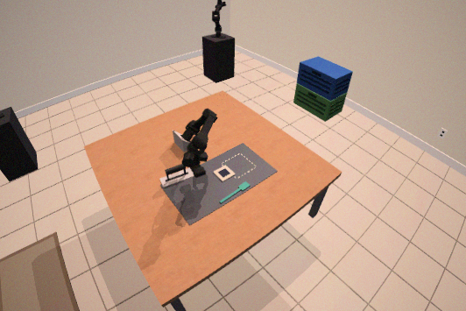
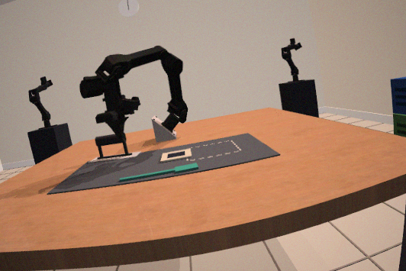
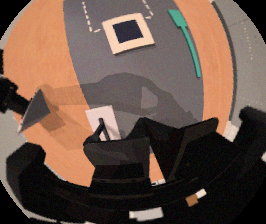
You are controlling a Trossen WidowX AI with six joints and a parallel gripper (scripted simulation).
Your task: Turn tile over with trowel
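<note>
Now: gripper tip 130 mm to the right of the mat, 100 mm above it and 50 mm short of it. The rest, counted from my gripper tip: flat tool 190 mm ahead, 160 mm to the left, 80 mm below; then tile 180 mm to the left, 80 mm below, 30 mm ahead.
</note>
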